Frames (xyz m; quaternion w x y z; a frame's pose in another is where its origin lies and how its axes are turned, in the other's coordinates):
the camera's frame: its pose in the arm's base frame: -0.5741 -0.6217 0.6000 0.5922 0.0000 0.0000 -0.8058
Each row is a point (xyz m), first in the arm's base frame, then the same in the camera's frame.
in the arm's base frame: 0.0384 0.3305 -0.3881
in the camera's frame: -1.0917 0.3002 -0.9881
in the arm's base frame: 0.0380 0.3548 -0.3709
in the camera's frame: -1.1147 0.2926 -0.9709
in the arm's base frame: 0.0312 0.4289 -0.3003
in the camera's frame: -1.1834 0.2640 -0.9003
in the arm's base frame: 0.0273 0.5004 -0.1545
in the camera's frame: -1.2505 0.2389 -0.7545
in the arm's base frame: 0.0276 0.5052 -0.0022
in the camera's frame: -1.2552 0.2377 -0.6022
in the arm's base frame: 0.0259 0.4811 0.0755
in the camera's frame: -1.2317 0.2433 -0.5245
